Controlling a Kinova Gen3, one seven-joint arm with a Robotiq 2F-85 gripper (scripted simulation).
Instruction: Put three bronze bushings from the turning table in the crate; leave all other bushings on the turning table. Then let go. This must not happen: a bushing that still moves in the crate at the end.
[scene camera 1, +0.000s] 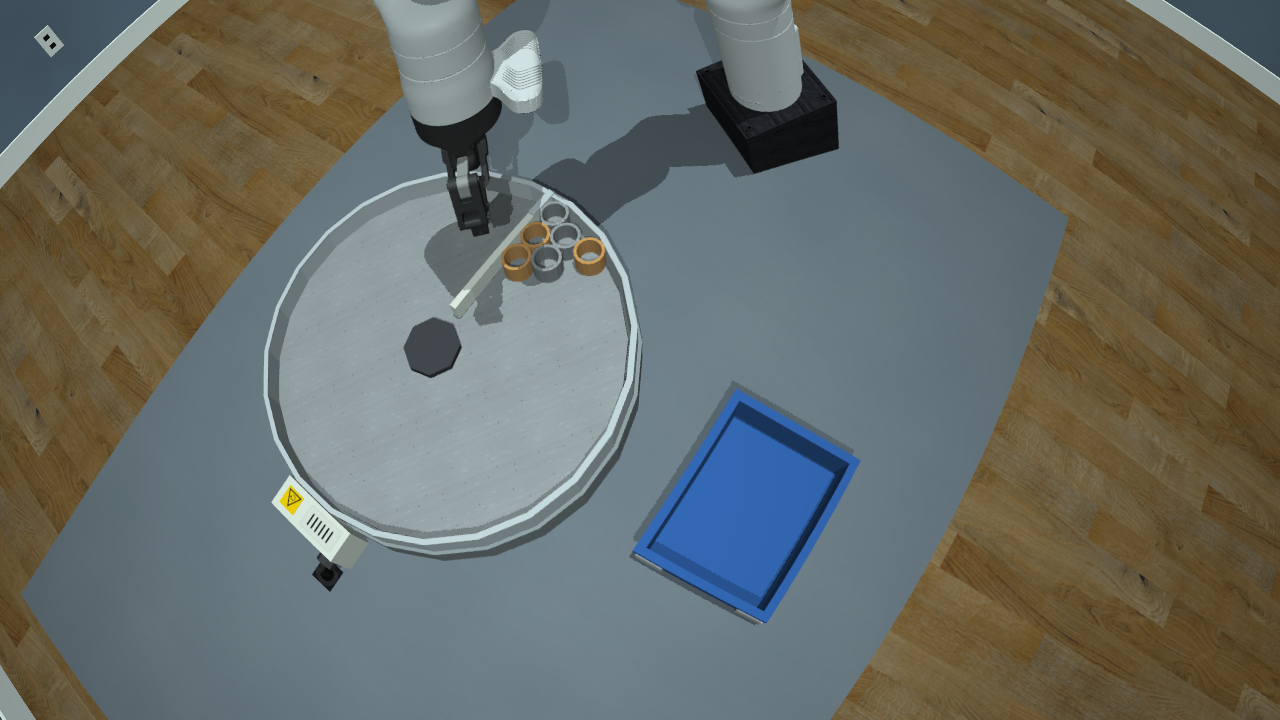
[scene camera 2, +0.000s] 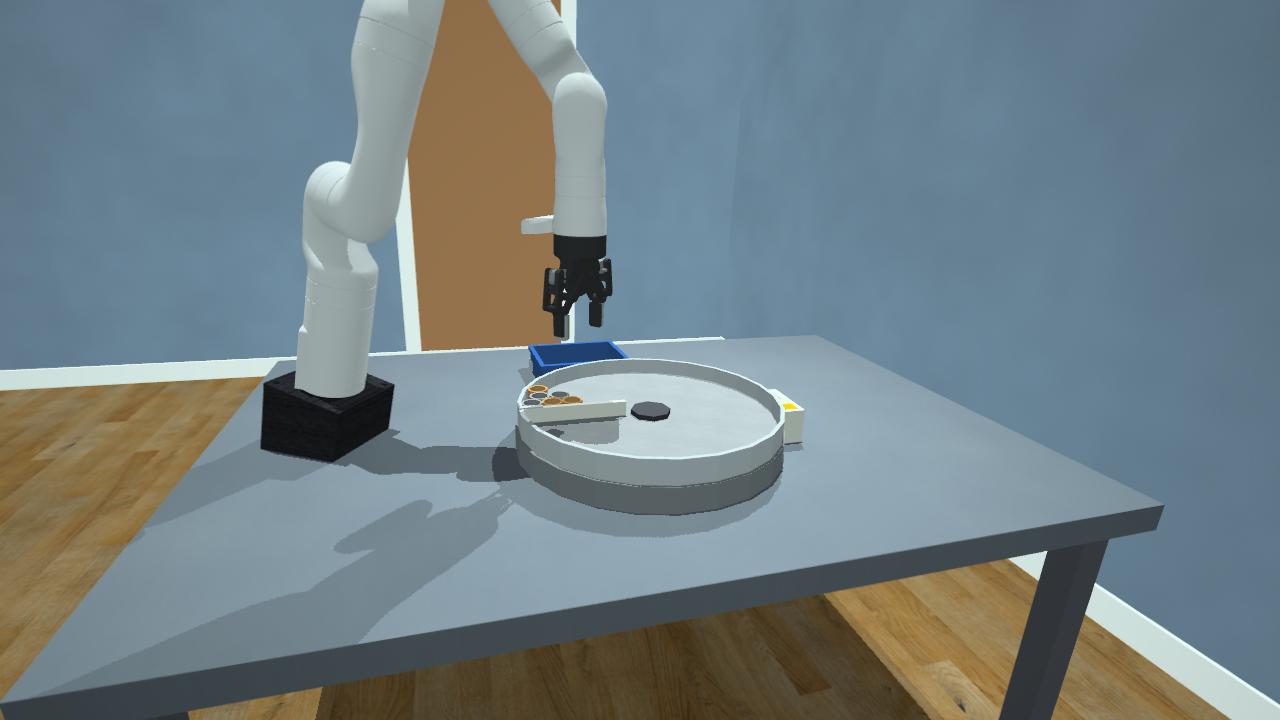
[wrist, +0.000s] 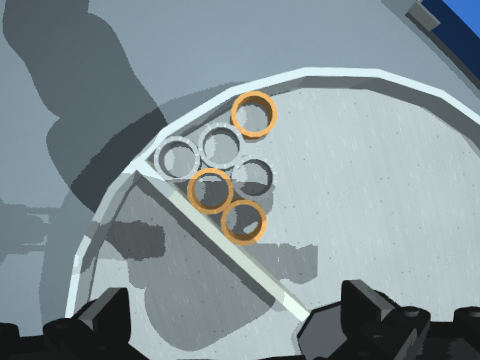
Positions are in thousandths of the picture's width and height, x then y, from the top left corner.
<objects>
my gripper: scene camera 1 375, 266; scene camera 2 453, 462; wrist 491, 860
</objects>
